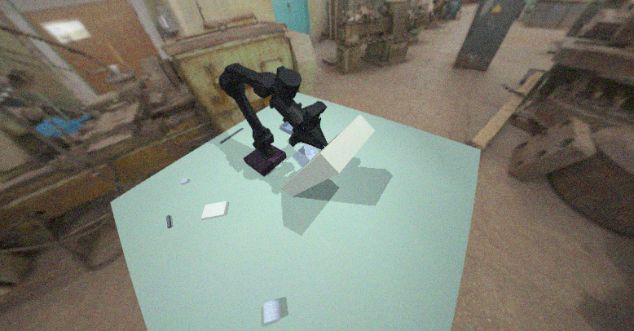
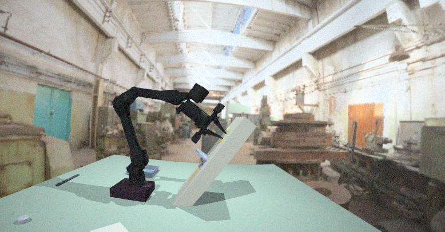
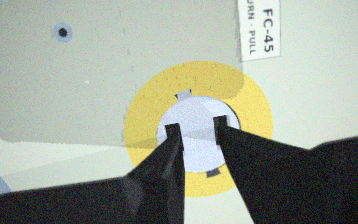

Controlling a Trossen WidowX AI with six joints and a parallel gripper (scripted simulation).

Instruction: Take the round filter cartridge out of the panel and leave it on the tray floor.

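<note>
The round filter cartridge is 10 mm below my gripper tip and 10 mm ahead of it. Round my gripper tip: white card (360 mm to the right, 300 mm behind, 270 mm below).
</note>
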